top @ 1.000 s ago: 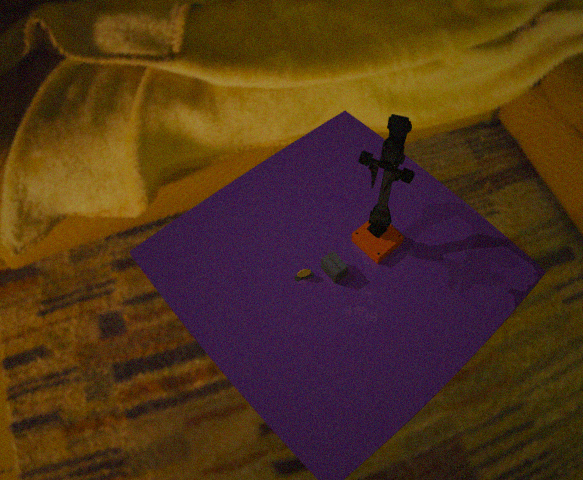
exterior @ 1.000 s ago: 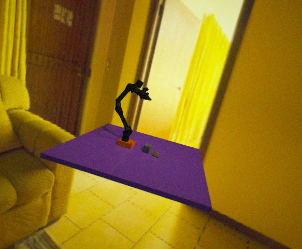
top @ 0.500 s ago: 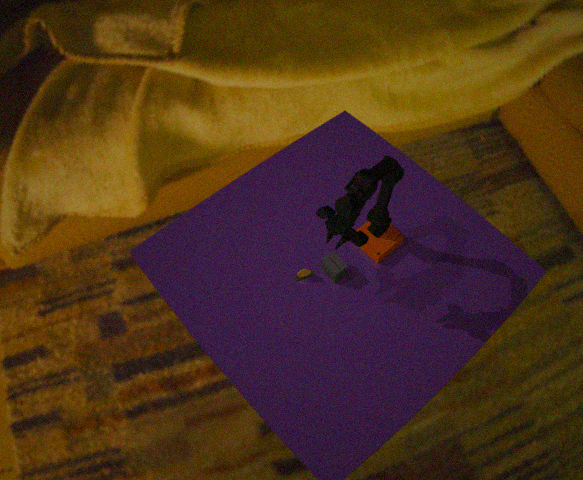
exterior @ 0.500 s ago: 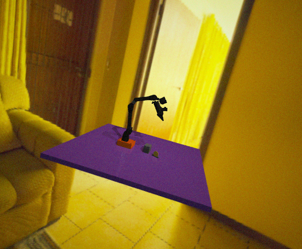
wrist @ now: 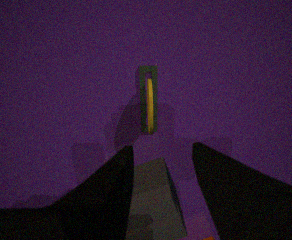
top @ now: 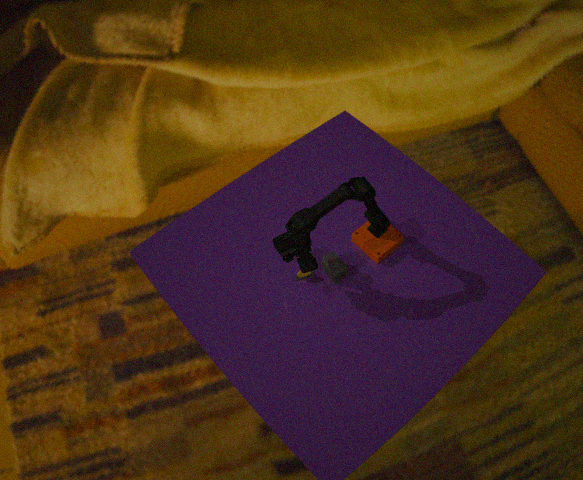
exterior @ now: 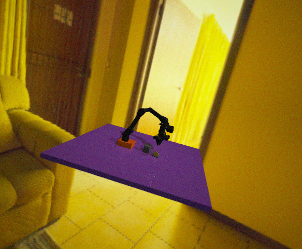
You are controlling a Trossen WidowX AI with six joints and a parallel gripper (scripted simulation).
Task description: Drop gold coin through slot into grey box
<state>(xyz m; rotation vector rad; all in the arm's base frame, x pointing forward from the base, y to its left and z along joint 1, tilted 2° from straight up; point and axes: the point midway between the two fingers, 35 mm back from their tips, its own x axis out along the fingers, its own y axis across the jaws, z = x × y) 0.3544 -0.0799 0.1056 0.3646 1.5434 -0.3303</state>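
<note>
Right now the gold coin is 100 mm below my gripper tip.
</note>
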